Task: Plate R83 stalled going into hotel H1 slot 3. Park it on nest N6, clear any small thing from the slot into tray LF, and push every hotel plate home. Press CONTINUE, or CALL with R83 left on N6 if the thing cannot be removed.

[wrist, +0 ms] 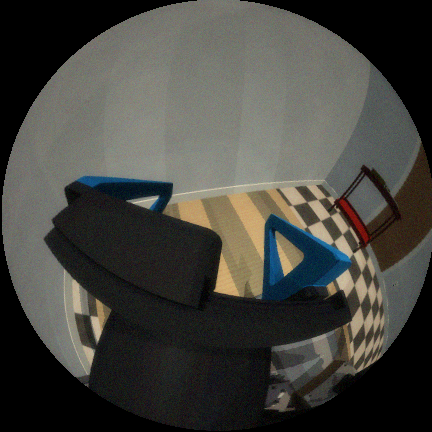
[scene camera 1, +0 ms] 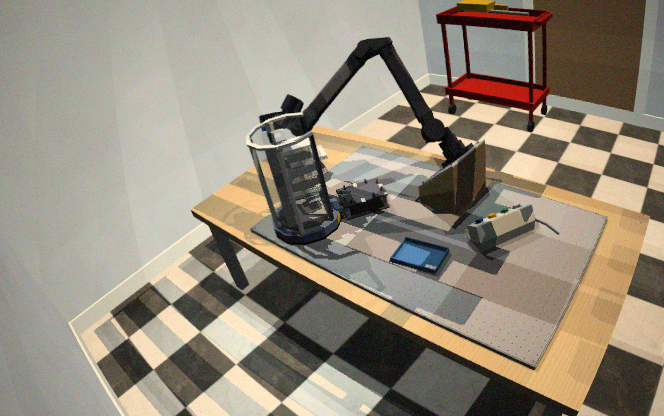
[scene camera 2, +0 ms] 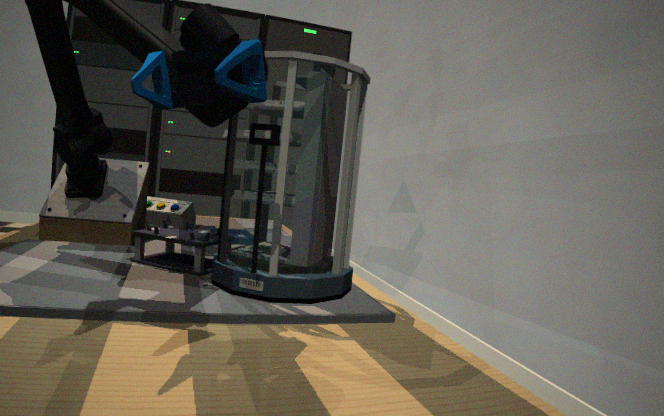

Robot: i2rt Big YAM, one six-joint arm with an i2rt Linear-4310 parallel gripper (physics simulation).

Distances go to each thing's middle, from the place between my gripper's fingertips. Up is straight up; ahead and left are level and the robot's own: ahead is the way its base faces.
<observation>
The round plate rack (scene camera 2: 291,170) is 20 cm ahead of my hand, 29 cm to the left of it and 8 cm below it.
</observation>
